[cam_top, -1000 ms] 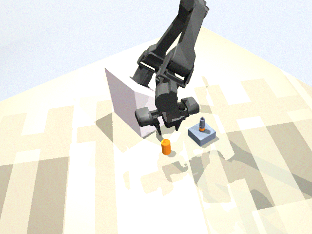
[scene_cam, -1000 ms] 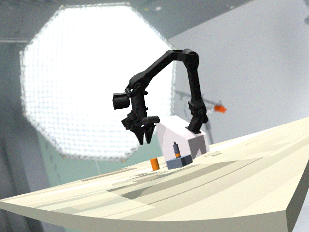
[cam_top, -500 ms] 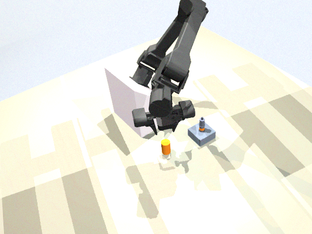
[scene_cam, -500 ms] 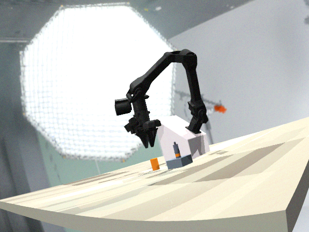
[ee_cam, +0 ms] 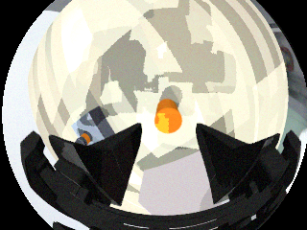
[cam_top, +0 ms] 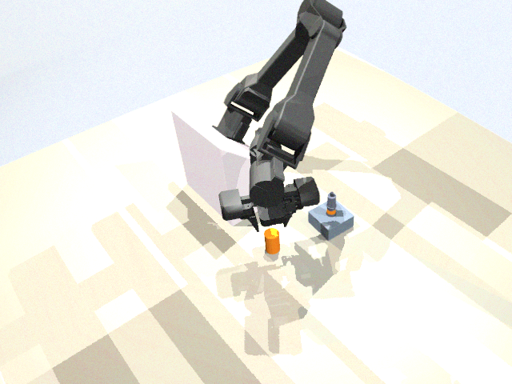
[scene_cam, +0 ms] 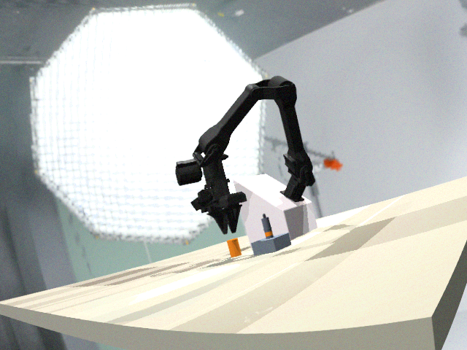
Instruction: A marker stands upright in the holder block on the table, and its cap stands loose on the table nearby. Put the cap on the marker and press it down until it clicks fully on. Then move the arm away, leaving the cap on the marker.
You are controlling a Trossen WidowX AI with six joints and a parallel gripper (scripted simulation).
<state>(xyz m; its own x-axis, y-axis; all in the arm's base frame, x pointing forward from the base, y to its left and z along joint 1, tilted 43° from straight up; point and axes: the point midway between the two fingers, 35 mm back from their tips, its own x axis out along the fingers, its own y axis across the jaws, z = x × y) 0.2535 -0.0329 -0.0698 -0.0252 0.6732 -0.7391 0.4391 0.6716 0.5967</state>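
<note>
Right now my gripper tip is 40 mm above the cap. From my gripper tip the other things lie so: holder block: 140 mm to the left, 50 mm below, 20 mm ahead.
</note>
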